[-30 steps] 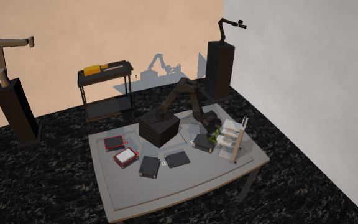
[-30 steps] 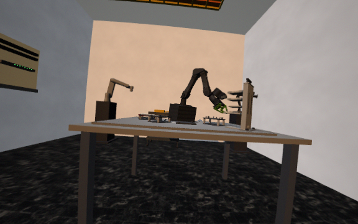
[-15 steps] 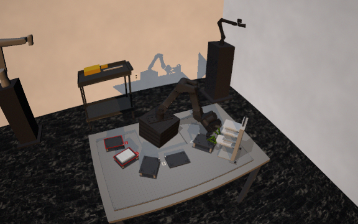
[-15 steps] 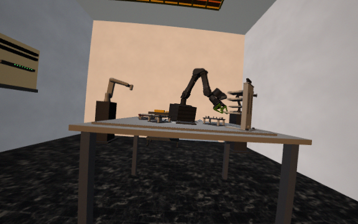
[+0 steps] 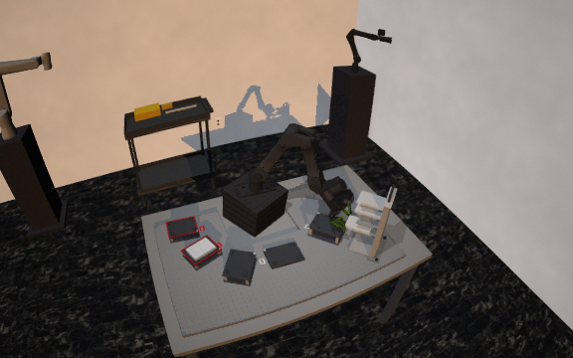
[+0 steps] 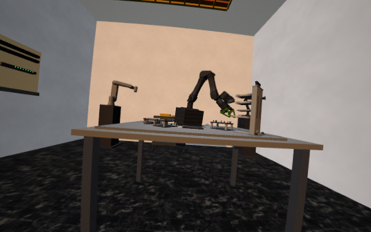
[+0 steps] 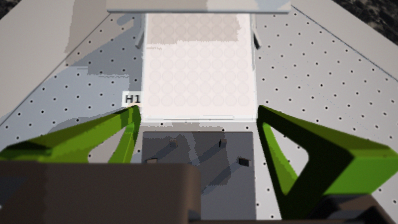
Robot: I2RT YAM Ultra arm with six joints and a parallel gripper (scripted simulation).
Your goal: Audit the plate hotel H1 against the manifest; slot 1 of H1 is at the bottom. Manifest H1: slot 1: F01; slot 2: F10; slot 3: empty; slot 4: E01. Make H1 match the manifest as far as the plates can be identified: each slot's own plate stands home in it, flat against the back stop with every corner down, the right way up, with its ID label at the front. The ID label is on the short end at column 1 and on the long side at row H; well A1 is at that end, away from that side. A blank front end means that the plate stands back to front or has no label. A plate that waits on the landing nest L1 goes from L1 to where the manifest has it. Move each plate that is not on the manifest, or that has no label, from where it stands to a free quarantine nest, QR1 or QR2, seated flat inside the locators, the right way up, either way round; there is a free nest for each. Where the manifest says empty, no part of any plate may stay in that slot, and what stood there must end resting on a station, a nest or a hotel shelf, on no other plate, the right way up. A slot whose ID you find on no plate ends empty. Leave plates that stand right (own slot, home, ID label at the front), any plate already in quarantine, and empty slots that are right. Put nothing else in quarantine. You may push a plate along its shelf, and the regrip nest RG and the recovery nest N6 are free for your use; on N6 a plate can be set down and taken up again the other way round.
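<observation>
My gripper is now 70 mm past the dark regrip nest, 60 mm to the left of it and 60 mm above it. Also, from my hand: white plate 50 mm ahead, 40 mm to the left; hotel back post 140 mm ahead, 110 mm to the left, 50 mm above; H1 tag 120 mm below, 100 mm to the left, 30 mm behind.
</observation>
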